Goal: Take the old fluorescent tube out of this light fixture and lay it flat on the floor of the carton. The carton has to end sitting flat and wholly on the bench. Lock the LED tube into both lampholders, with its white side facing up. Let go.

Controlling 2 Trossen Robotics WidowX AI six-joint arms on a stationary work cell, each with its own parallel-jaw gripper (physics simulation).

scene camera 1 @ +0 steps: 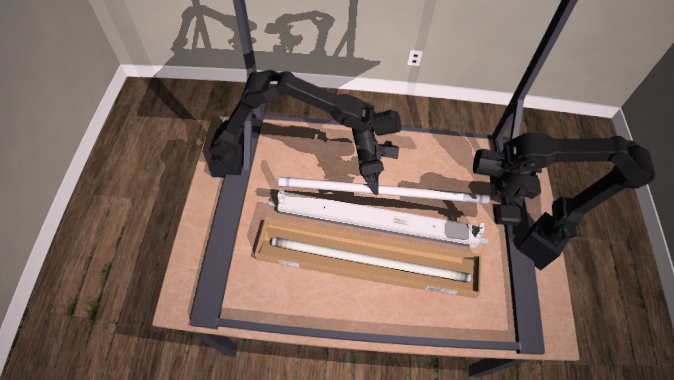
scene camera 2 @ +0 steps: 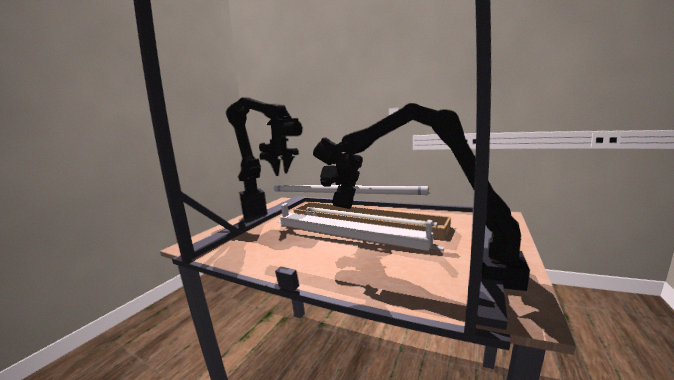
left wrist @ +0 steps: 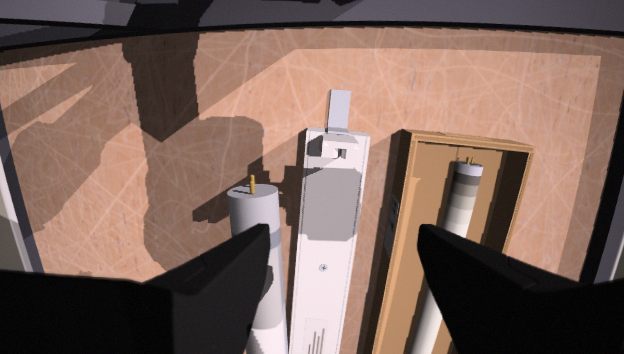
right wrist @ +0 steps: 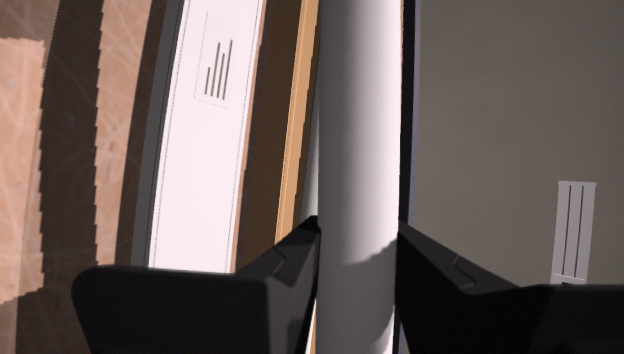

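Note:
The LED tube is held in the air, nearly level, above the fixture's height. My right gripper is shut on it near its middle. Pale white shows toward the right wrist camera. The white fixture lies on the bench with its lampholders empty. The old tube lies inside the carton, which looks flat on the bench. My left gripper is open and empty, high near the tube's end.
The bench carries the fixture and the carton side by side. Dark frame rails border the work area, and upright posts rise at its sides. A small black block sits on a rail in scene camera 2.

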